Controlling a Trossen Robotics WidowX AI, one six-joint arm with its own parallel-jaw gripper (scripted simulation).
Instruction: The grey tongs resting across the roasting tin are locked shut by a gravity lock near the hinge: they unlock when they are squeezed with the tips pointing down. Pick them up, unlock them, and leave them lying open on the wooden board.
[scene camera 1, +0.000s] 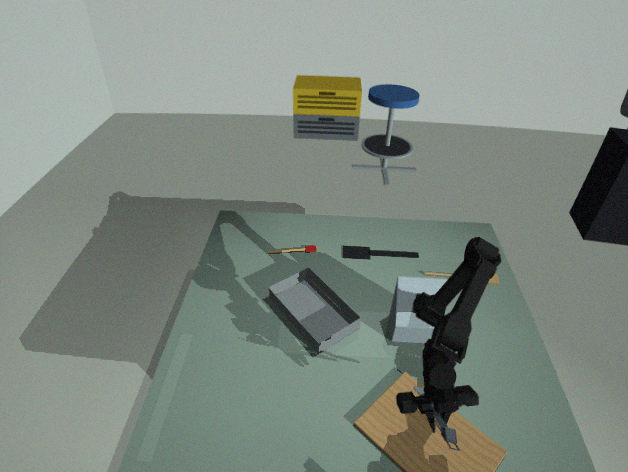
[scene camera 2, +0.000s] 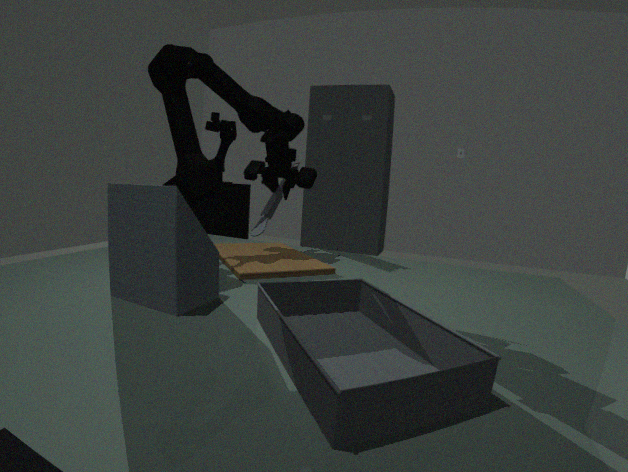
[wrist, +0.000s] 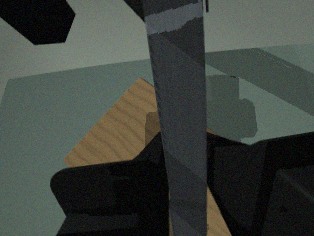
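The gripper (scene camera 1: 438, 431) is in view, and further views show the same gripper (scene camera 2: 282, 198) (wrist: 175, 134).
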